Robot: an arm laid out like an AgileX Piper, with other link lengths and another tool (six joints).
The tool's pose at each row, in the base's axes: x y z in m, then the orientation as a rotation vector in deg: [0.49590 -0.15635 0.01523 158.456 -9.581 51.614]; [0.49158 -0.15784 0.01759 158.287 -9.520 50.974]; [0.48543 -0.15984 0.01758 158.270 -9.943 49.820]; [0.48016 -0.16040 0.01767 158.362 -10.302 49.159]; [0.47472 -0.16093 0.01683 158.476 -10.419 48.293]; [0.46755 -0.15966 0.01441 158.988 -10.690 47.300]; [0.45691 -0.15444 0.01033 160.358 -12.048 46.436]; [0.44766 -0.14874 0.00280 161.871 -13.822 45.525]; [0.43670 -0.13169 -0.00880 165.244 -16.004 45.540]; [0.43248 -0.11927 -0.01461 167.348 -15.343 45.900]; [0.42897 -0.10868 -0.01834 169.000 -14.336 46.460]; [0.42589 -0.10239 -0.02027 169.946 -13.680 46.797]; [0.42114 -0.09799 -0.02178 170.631 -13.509 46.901]
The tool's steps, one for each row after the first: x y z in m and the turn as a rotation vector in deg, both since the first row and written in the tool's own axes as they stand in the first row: [-0.00202 0.00263 -0.00393 -0.341 -0.353 -0.185]; [-0.00690 0.00566 -0.00690 -0.775 -1.110 -0.099]; [-0.01107 0.00715 -0.00982 -0.946 -1.580 0.053]; [-0.01592 0.00848 -0.01211 -1.116 -2.167 0.017]; [-0.02318 0.00809 -0.01459 -0.979 -2.946 0.158]; [-0.03435 0.00419 -0.01871 -0.171 -3.937 1.238]; [-0.04647 -0.00103 -0.01946 0.719 -5.014 2.616]; [-0.06280 -0.01767 -0.02082 3.559 -5.957 4.803]; [-0.07011 -0.02998 -0.02175 5.684 -6.159 4.896]; [-0.07554 -0.04028 -0.02345 7.490 -6.110 4.707]; [-0.07940 -0.04616 -0.02525 8.540 -6.067 4.557]; [-0.08428 -0.04985 -0.02786 9.223 -6.144 4.623]
